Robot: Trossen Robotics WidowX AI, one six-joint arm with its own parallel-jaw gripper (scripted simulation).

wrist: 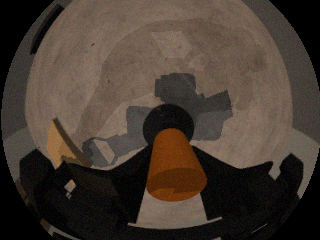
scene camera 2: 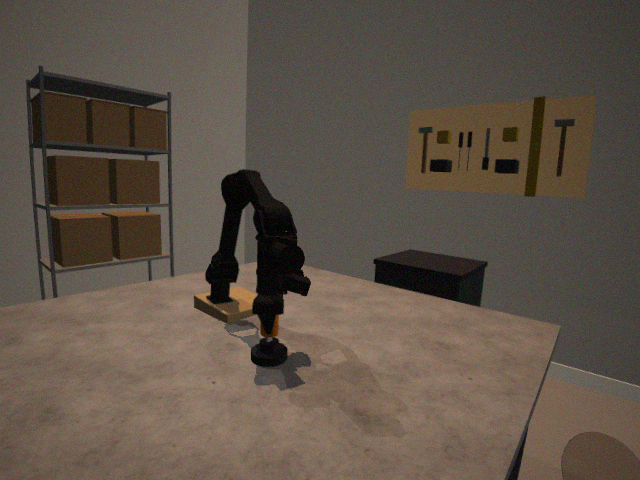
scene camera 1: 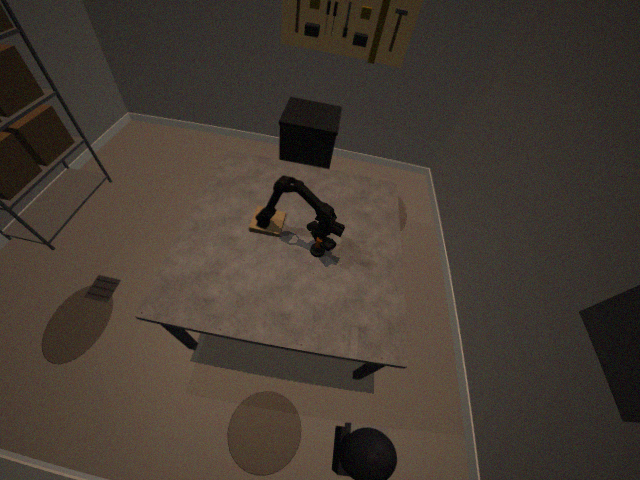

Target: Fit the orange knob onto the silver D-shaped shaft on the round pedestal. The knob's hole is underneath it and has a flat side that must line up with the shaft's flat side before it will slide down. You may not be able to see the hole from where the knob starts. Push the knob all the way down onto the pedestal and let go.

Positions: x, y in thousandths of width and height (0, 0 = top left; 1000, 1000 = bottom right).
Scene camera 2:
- gripper: 421, 686
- round black pedestal: 421, 734
